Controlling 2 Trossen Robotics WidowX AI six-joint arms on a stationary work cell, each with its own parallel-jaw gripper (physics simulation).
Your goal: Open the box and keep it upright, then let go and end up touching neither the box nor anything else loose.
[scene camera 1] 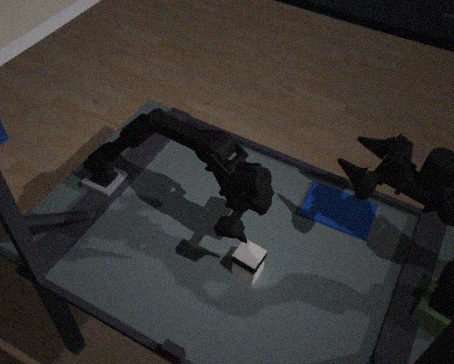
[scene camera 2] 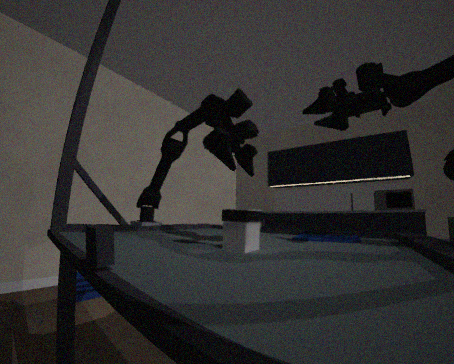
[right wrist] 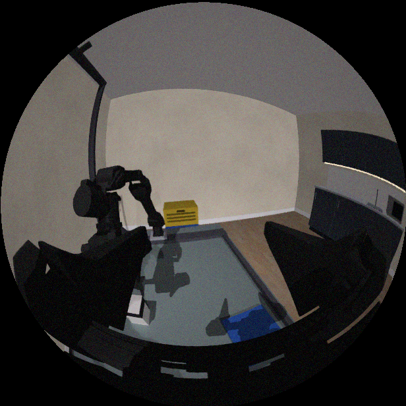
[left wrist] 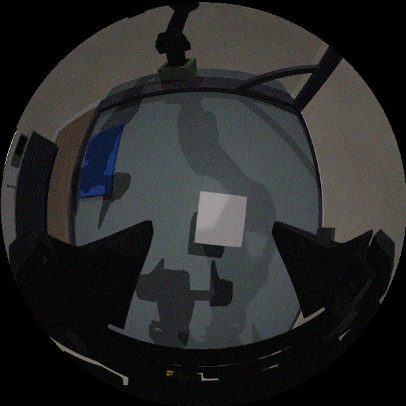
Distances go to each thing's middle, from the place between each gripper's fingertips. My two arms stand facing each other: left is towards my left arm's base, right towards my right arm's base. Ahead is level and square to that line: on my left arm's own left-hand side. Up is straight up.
Scene:
Now: left hand 10 mm past the box lid (scene camera 1: 249, 256) and 110 mm above it. Round my left hand: flat blue panel (scene camera 1: 334, 208): 310 mm ahead, 170 mm to the right, 180 mm below; dark block (scene camera 2: 99, 238): 300 mm behind, 70 mm to the left, 160 mm below.
Right now the box lid is 31 cm below my right hand, 18 cm behind it and 15 cm to the left of it. From my right hand the other things lie so: flat blue panel: 39 cm below, 15 cm ahead, 2 cm to the right; then dark block: 47 cm behind, 36 cm below, 22 cm to the left.

